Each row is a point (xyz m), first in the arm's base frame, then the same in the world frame.
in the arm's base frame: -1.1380 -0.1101 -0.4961
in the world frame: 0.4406 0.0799 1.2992
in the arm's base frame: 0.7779 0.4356 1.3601
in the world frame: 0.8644 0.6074 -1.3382
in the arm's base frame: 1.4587 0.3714 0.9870
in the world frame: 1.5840 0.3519 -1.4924
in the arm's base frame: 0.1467 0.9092 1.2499
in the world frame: 0.2069 0.2393 -1.0794
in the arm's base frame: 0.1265 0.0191 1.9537
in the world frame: 0.2914 1.3696 -1.1363
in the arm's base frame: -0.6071 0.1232 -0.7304
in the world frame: 0.8473 -0.3037 1.0188
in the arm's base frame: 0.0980 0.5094 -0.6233
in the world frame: 1.1699 -0.6119 0.3415
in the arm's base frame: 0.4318 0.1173 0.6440
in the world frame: 1.0547 0.4453 -0.5188
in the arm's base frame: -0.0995 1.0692 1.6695
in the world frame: -0.2402 0.4029 -1.2681
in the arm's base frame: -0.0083 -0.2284 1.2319
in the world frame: 0.6154 1.1265 -0.4757
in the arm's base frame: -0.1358 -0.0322 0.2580
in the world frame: 0.8520 0.3817 0.1508
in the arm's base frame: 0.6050 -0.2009 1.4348
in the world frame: 0.9892 1.1658 -1.0018
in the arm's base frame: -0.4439 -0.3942 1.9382
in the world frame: 0.0455 1.7415 -0.5906
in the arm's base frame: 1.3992 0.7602 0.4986
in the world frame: 1.5732 -0.2472 -1.3074
